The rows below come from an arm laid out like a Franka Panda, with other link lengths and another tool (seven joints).
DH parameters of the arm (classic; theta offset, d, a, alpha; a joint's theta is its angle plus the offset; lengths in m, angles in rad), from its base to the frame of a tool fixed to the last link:
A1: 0 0.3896 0 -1.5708
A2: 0 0 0 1.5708
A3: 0 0.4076 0.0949 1.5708
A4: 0 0 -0.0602 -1.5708
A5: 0 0.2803 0 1.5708
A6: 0 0 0.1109 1.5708
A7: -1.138 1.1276 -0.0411 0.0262
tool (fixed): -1.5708 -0.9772 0 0
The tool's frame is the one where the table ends.
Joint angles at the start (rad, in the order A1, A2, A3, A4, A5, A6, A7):
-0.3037, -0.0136, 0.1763, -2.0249, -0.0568, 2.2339, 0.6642
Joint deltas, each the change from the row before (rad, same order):
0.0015, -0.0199, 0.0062, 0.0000, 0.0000, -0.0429, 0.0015
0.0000, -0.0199, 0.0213, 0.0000, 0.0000, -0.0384, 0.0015
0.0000, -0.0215, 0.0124, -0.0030, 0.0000, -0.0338, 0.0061
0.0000, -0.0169, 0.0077, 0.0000, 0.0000, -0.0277, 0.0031
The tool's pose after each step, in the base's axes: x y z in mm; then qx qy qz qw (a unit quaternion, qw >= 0). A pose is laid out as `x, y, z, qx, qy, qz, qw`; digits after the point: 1 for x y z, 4 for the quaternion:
468.2, -100.9, 612.2, 0.5569, 0.8252, 0.0296, 0.0898
460.9, -89.2, 617.2, 0.5498, 0.8309, 0.0236, 0.0825
452.0, -81.7, 622.2, 0.5481, 0.8327, 0.0180, 0.0768
444.9, -76.8, 626.7, 0.5469, 0.8339, 0.0135, 0.0730

